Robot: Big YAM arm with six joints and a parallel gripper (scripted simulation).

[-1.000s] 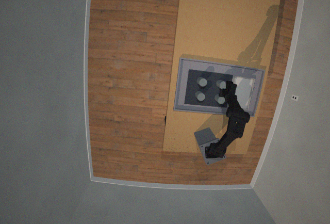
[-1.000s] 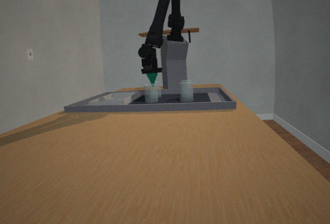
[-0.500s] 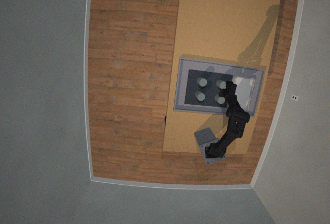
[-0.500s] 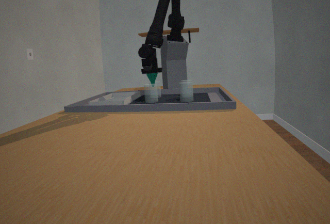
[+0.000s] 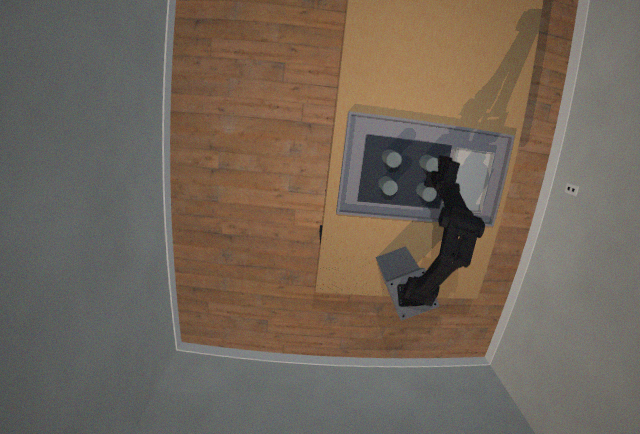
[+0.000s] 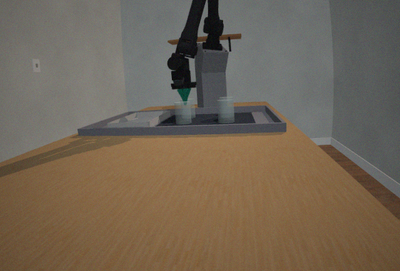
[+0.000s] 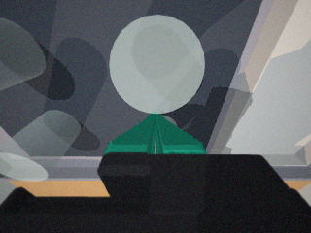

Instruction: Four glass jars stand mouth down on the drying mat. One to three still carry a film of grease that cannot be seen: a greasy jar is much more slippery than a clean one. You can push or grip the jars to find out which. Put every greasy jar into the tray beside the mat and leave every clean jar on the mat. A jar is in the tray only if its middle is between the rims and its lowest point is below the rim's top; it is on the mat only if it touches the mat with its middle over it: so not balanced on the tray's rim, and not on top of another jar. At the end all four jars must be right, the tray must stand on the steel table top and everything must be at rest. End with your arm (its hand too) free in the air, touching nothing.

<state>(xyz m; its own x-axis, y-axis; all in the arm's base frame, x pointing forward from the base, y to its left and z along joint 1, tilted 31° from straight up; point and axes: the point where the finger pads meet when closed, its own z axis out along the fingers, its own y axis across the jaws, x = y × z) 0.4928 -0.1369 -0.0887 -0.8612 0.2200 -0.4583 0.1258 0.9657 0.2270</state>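
Now: the rimmed steel table top 80 mm below my hand and 20 mm to the right of it. From my hand the other things lie so: pale tray (220 mm to the right, 70 mm below, 50 mm behind); then dark drying mat (90 mm to the left, 80 mm below).
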